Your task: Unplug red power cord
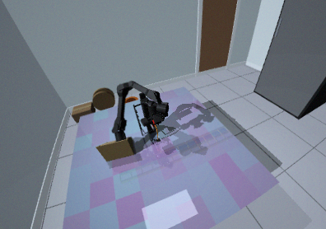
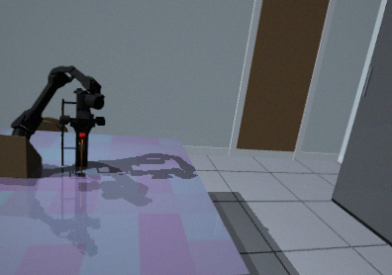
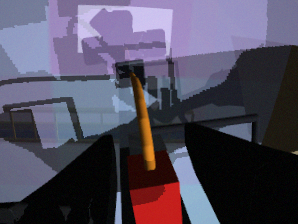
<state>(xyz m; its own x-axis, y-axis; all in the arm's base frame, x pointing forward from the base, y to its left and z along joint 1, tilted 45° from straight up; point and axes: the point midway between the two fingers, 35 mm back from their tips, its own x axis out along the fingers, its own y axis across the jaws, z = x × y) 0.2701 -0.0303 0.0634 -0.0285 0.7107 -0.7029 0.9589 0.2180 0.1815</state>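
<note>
Right now my gripper tip is 60 mm to the right of the red plug and 20 mm past it.
</note>
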